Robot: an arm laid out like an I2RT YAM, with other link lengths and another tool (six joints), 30 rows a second.
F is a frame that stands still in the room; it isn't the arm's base.
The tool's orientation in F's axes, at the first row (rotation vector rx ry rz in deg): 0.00 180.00 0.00
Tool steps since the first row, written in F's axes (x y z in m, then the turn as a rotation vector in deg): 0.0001 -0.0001 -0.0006 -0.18 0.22 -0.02; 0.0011 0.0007 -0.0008 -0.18 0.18 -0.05; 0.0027 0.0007 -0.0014 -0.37 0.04 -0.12; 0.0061 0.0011 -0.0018 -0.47 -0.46 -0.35; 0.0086 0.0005 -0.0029 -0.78 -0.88 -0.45; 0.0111 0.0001 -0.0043 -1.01 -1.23 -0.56; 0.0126 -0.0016 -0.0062 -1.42 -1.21 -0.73
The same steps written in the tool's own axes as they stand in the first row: -0.0001 -0.0001 0.0006 0.18 0.22 0.02; -0.0011 0.0007 0.0008 0.18 0.18 0.05; -0.0027 0.0007 0.0014 0.37 0.04 0.12; -0.0061 0.0011 0.0018 0.47 -0.46 0.35; -0.0086 0.0005 0.0029 0.78 -0.88 0.45; -0.0111 0.0001 0.0043 1.01 -1.23 0.56; -0.0126 -0.0016 0.0062 1.42 -1.21 0.73
